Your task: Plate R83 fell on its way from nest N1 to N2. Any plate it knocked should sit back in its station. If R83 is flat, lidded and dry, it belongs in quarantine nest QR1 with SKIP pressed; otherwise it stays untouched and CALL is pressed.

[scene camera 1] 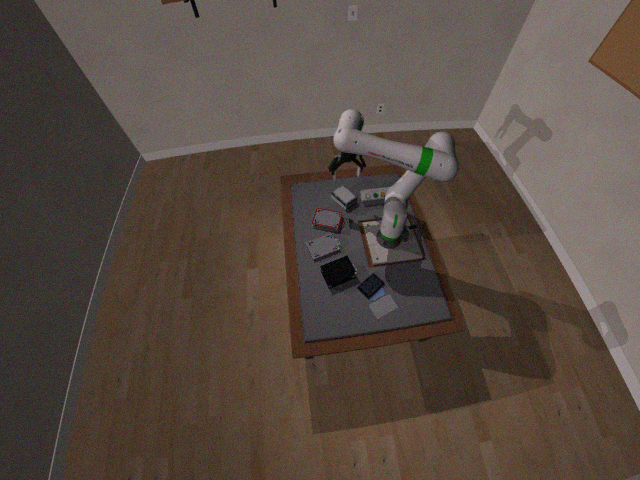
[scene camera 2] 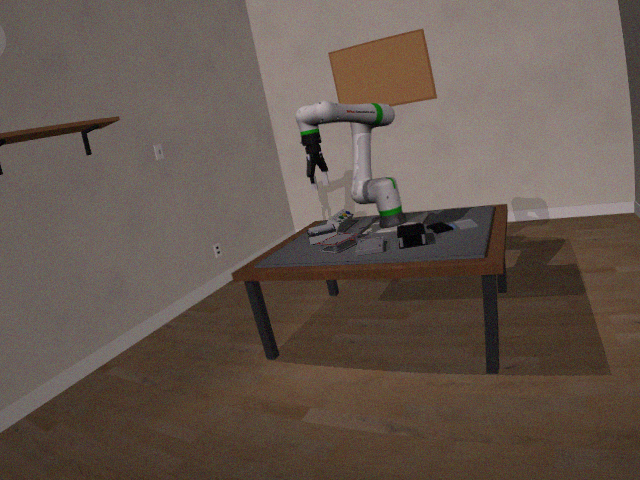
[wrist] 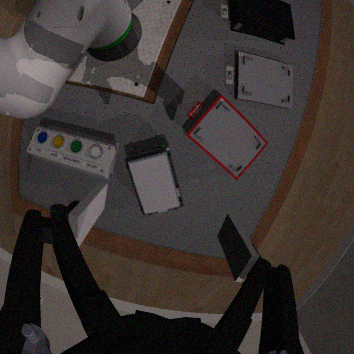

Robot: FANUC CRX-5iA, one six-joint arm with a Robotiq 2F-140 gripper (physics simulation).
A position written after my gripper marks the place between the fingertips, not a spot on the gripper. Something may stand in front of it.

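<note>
Present: a red-framed plate (wrist: 228, 137) and a button box (wrist: 97, 155). My gripper (wrist: 165, 211) is empty and open.
</note>
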